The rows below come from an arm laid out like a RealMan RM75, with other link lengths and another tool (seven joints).
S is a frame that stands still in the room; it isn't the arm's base.
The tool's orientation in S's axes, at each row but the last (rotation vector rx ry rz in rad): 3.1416, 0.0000, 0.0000; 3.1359, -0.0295, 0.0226; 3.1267, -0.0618, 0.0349; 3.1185, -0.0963, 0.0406; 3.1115, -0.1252, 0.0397; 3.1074, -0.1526, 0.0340; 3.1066, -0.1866, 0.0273; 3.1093, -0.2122, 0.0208; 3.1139, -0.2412, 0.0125; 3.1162, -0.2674, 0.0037
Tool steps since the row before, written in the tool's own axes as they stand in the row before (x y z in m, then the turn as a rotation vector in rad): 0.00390, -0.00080, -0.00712, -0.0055, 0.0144, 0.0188; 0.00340, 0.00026, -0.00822, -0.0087, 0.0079, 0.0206; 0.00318, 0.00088, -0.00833, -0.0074, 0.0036, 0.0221; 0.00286, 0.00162, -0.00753, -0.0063, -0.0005, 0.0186; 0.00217, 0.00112, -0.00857, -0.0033, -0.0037, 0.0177; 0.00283, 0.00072, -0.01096, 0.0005, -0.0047, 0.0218; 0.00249, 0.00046, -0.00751, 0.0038, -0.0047, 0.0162; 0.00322, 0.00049, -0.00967, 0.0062, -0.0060, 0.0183; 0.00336, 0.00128, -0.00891, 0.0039, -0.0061, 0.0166; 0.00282, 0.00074, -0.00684, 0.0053, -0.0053, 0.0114
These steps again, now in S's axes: 0.00390, 0.00080, 0.00712, -0.0055, -0.0144, -0.0188; 0.00328, -0.00028, 0.00827, -0.0086, -0.0079, -0.0207; 0.00296, -0.00088, 0.00841, -0.0070, -0.0036, -0.0222; 0.00256, -0.00163, 0.00764, -0.0058, 0.0005, -0.0188; 0.00186, -0.00105, 0.00865, -0.0026, 0.0034, -0.0179; 0.00252, -0.00065, 0.01104, 0.0014, 0.0039, -0.0219; 0.00230, -0.00053, 0.00757, 0.0046, 0.0037, -0.0162; 0.00301, -0.00067, 0.00973, 0.0072, 0.0046, -0.0183; 0.00306, -0.00161, 0.00896, 0.0049, 0.0051, -0.0167; 0.00264, -0.00111, 0.00686, 0.0061, 0.0042, -0.0115
